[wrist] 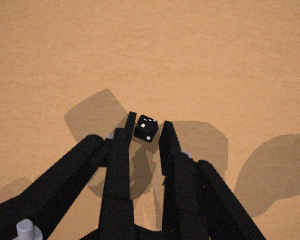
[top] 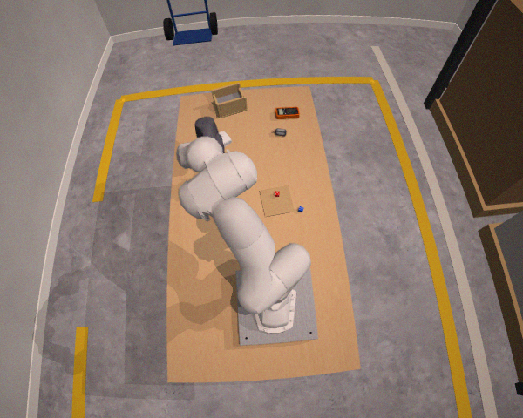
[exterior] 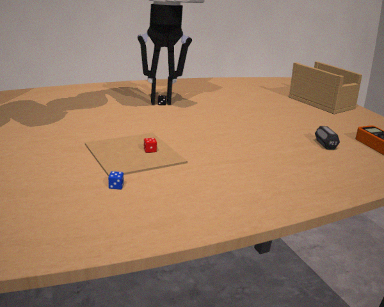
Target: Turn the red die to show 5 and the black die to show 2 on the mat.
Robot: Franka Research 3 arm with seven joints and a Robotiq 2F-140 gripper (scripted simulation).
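Right now my hand is 20 mm above the black die. The rest, counted from my hand: dark grey device (310 mm to the right, 260 mm ahead, 20 mm below); red die (270 mm to the right, 110 mm behind, 20 mm below); thin tan mat (270 mm to the right, 140 mm behind, 30 mm below).
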